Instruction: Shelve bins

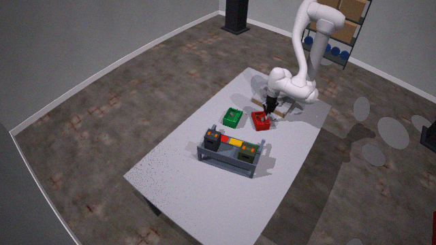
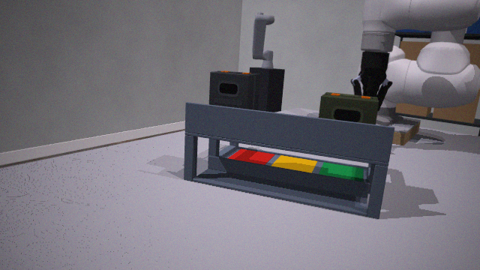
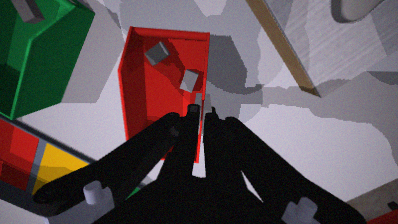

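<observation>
Now: the red bin 40 mm ahead of my hand, 30 mm to the right of it and 40 mm below it. Round my hand: olive box (420 mm ahead, 130 mm to the left, 70 mm above); then green bin (160 mm ahead, 200 mm to the right, 40 mm below); then dark grey box (510 mm ahead, 80 mm to the right, 90 mm above).
</observation>
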